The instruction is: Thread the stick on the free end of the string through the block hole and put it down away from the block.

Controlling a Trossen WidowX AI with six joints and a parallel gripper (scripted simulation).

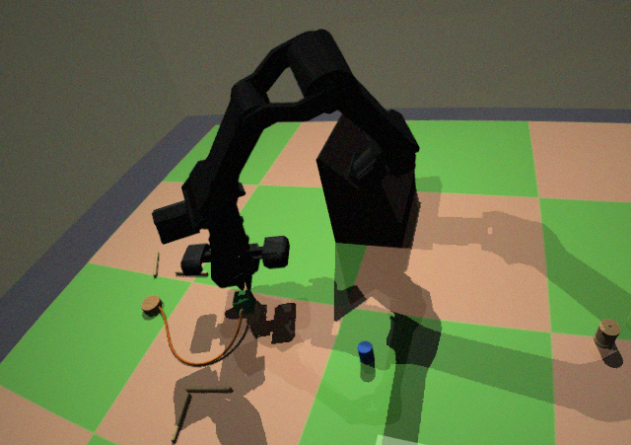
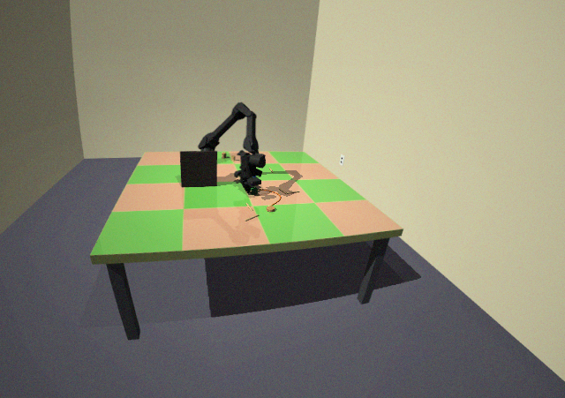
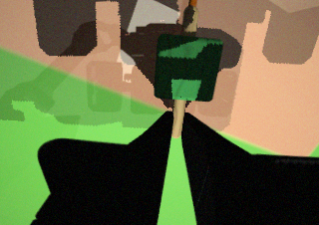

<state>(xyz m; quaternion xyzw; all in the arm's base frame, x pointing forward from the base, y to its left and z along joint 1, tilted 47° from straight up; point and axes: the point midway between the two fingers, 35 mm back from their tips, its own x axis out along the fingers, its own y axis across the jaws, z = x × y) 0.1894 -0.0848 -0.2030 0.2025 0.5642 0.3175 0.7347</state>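
Right now my gripper tip is 30 mm short of the green block, 10 mm to the right of it and 10 mm below it. The rest, counted from my gripper tip: thin stick 40 mm ahead, 10 mm to the left, 10 mm above; then round wooden button 60 mm ahead, 190 mm to the right; then blue cylinder 110 mm ahead, 240 mm to the left, 10 mm above.
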